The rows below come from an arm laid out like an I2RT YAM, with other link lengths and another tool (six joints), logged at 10 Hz.
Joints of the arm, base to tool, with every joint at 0 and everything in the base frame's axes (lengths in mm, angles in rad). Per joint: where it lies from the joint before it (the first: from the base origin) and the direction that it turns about. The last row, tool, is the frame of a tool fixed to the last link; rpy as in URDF.
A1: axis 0 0 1 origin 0 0 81.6
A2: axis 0 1 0 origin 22.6 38.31 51.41
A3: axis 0 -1 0 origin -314.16 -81.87 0
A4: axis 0 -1 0 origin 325.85 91.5 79.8
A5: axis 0 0 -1 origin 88.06 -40.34 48.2
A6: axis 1 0 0 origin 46.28 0 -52.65
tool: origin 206 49 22 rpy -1.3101 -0.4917 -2.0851
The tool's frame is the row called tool.
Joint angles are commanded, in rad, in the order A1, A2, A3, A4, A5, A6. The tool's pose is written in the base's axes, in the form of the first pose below.
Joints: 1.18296, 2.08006, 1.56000, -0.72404, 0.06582, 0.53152
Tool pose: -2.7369 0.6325 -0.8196 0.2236 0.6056 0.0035
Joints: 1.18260, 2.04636, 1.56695, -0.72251, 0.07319, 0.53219
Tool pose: -2.6910 0.6417 -0.8298 0.2283 0.6115 0.0281
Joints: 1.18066, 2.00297, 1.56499, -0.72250, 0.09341, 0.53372
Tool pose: -2.6425 0.6573 -0.8571 0.2356 0.6121 0.0543
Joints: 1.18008, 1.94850, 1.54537, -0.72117, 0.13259, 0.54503
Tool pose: -2.5931 0.6894 -0.9058 0.2446 0.6056 0.0792
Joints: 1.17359, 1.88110, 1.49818, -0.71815, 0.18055, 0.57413
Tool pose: -2.5492 0.7551 -0.9611 0.2564 0.5880 0.0983
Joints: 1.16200, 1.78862, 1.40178, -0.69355, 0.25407, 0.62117
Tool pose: -2.4895 0.8589 -1.0436 0.2733 0.5563 0.1114
